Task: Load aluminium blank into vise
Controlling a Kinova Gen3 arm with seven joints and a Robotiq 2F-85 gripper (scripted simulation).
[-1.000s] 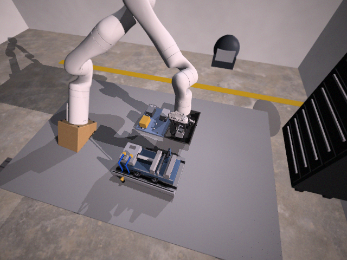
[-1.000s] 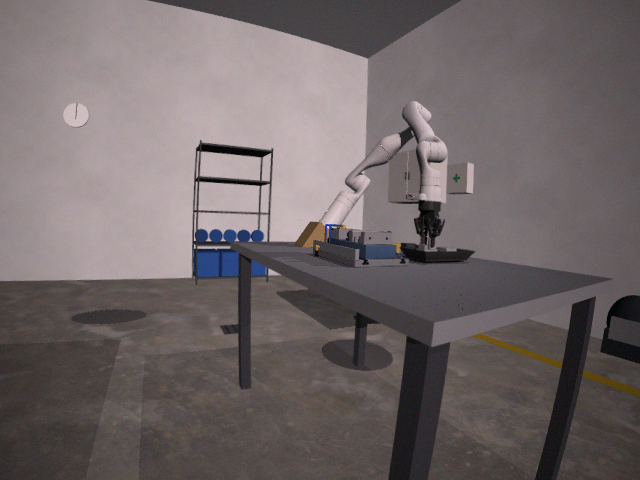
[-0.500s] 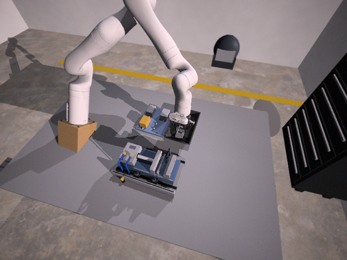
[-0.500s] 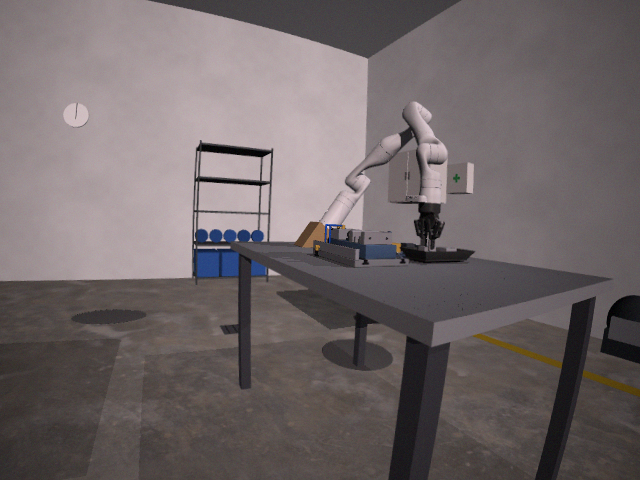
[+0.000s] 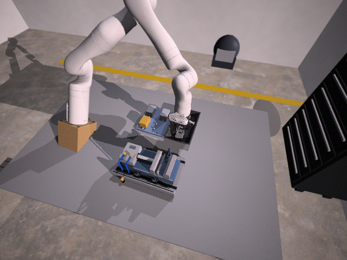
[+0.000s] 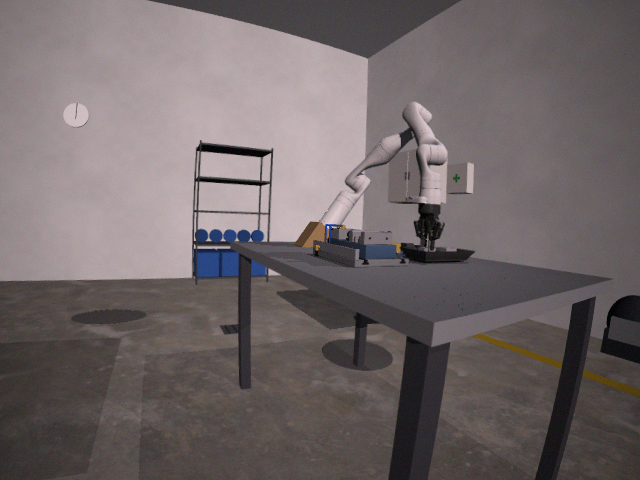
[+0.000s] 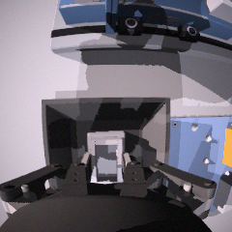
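The brass blank lies 210 mm behind my hand, 20 mm to the left of it and 30 mm below it. The rest, counted from my hand: vise rail (90 mm behind, 320 mm to the right, 20 mm below); hose block (180 mm behind, 220 mm to the right, 20 mm above); vise (90 mm behind, 220 mm to the right, 10 mm below).
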